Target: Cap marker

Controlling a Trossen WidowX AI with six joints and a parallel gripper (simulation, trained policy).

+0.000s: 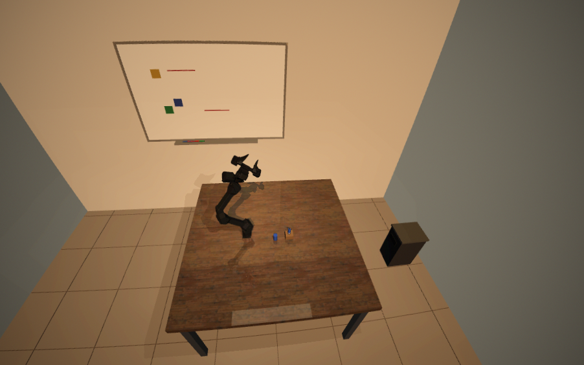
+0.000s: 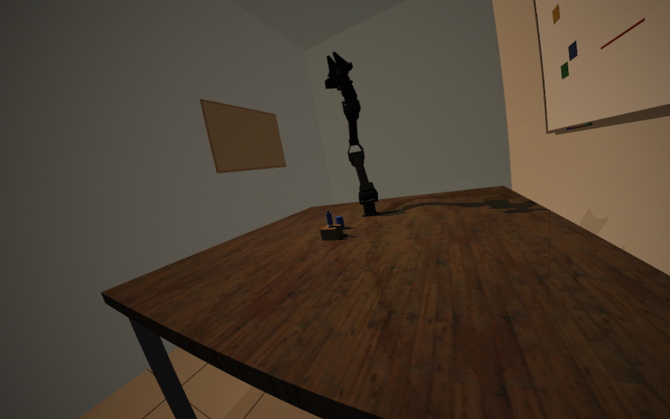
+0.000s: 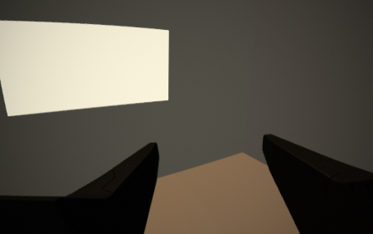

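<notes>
The blue cap lies 13 cm ahead of my gripper tip, 4 cm to the right of it and 71 cm below it. Round my gripper tip: tan holder block: 24 cm ahead, 2 cm to the right, 71 cm below.
</notes>
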